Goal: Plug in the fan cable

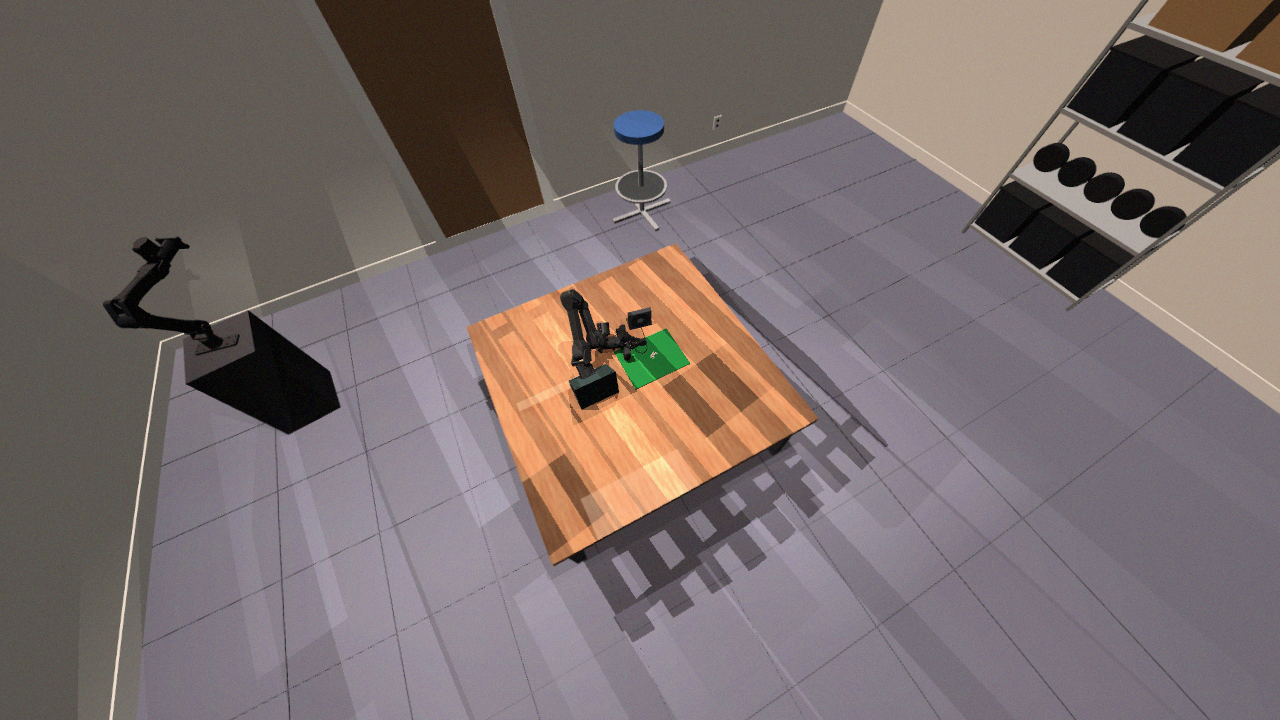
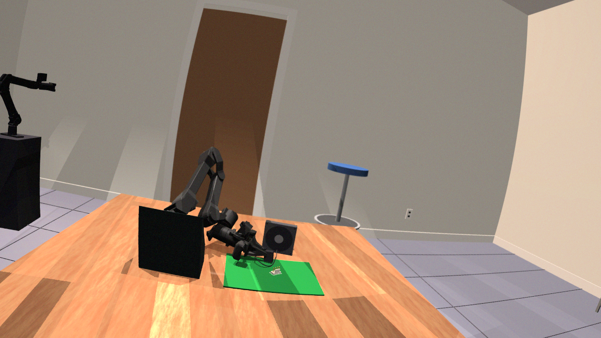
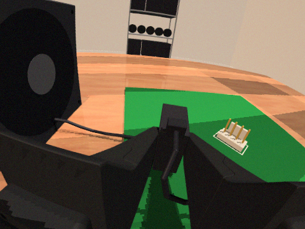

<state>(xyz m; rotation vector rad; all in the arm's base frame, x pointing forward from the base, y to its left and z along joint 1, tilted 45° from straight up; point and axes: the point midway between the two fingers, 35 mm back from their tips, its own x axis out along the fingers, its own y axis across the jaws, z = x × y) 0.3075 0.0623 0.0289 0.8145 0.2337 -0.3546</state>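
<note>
The dark fan plug lies 1 cm below my gripper tip and 1 cm ahead of it. Round my gripper tip: four-pin header (9 cm to the right, 4 cm below, 1 cm ahead); green board (9 cm to the right, 5 cm below); black fan (10 cm to the left, 6 cm ahead, 2 cm above).
</note>
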